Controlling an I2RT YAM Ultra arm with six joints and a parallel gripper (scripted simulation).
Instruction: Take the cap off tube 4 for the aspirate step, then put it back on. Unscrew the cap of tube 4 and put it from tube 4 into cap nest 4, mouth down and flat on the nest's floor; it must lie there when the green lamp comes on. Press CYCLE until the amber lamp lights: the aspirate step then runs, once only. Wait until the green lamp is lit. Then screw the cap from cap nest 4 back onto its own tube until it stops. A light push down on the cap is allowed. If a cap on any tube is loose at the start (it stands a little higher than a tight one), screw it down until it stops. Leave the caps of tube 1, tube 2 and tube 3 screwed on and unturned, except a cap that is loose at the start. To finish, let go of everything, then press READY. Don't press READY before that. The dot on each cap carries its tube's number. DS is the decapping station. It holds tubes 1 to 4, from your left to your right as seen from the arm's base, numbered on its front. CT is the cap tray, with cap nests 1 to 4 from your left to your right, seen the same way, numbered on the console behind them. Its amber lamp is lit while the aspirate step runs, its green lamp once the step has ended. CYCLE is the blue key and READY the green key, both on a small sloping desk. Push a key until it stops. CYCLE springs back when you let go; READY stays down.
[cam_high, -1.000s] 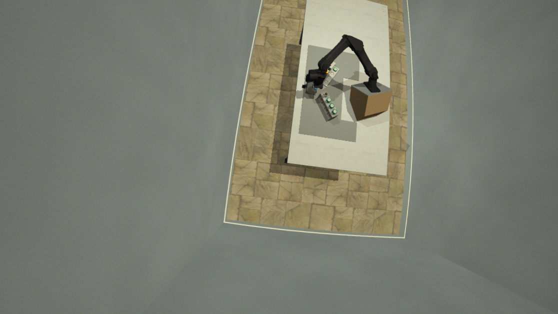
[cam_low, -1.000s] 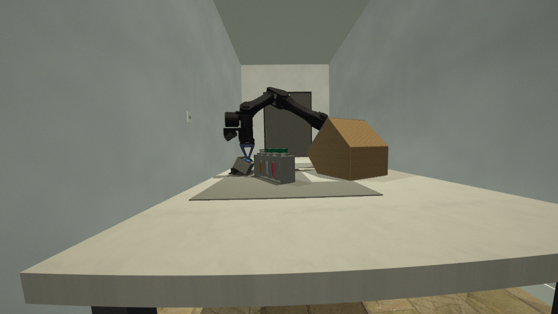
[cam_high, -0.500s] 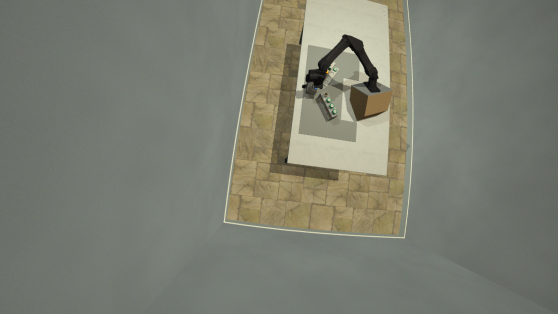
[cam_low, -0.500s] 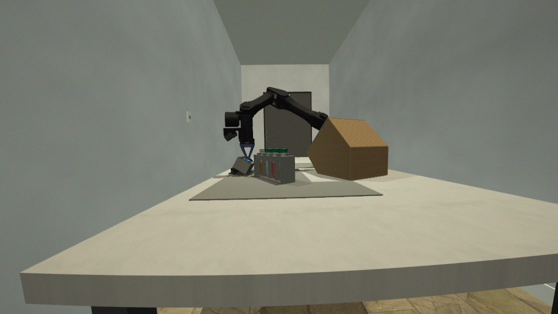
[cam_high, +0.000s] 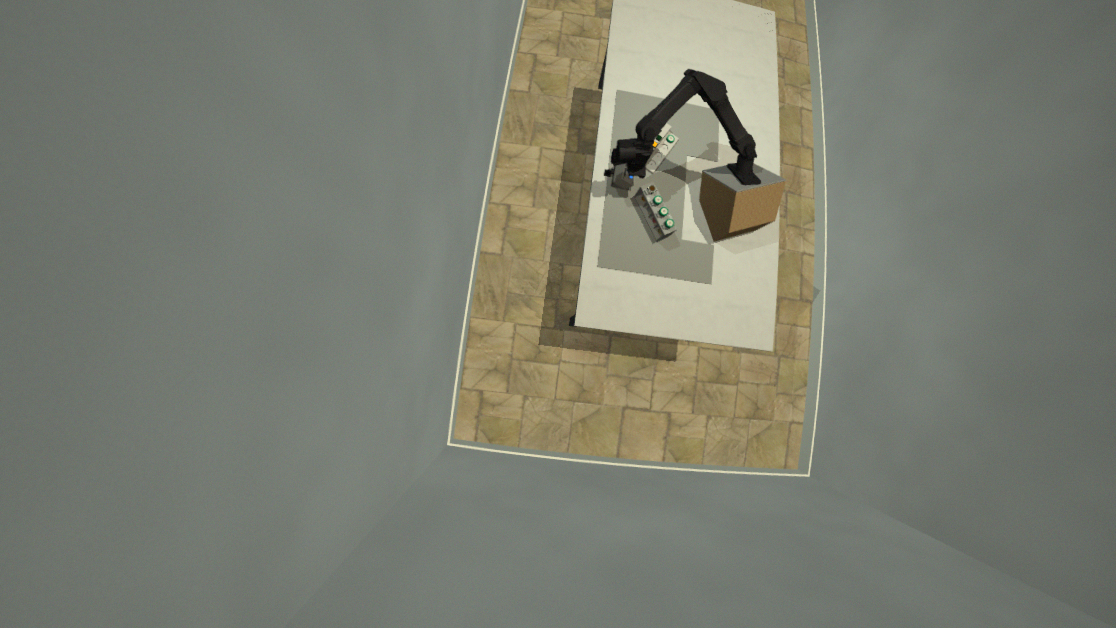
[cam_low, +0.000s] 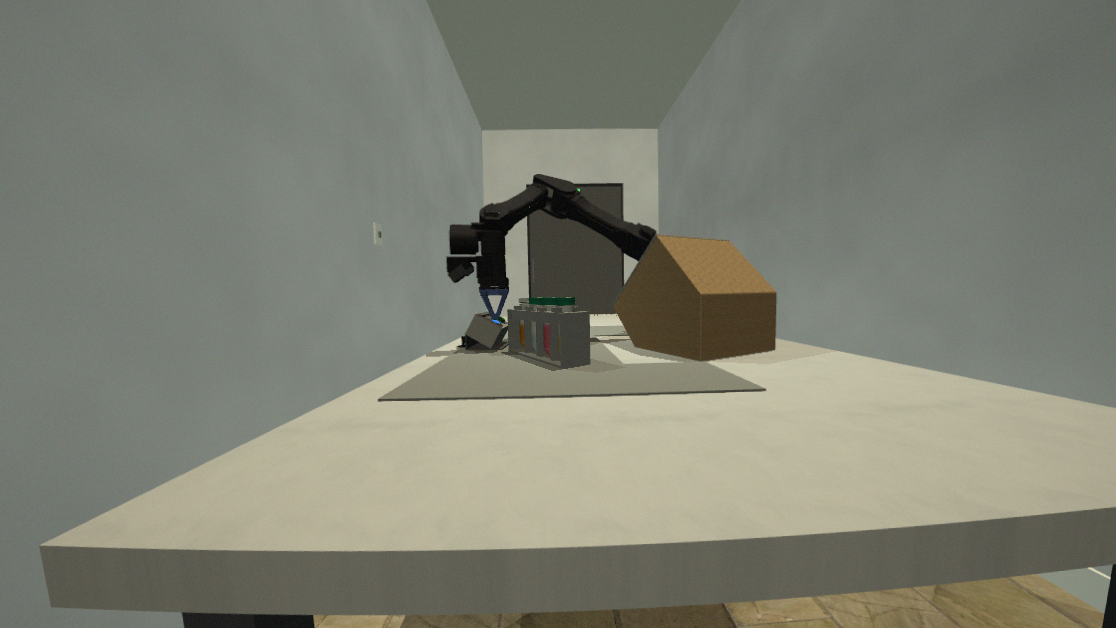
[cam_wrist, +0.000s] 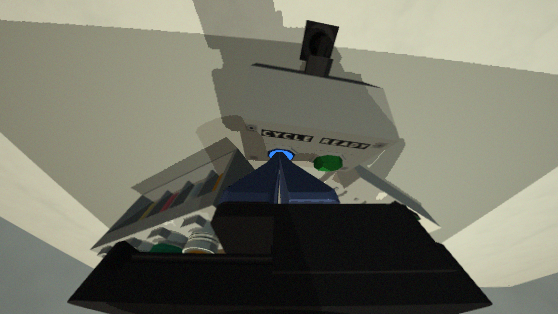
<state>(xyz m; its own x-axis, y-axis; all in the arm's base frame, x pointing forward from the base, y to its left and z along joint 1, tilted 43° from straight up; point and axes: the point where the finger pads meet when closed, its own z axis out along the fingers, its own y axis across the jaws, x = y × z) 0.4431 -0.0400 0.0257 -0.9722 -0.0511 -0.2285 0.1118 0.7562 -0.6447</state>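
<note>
My hand is 1 cm above the blue cycle key. From my hand the other things lie so: green ready key 4 cm to the right, 1 cm below, 1 cm behind.
</note>
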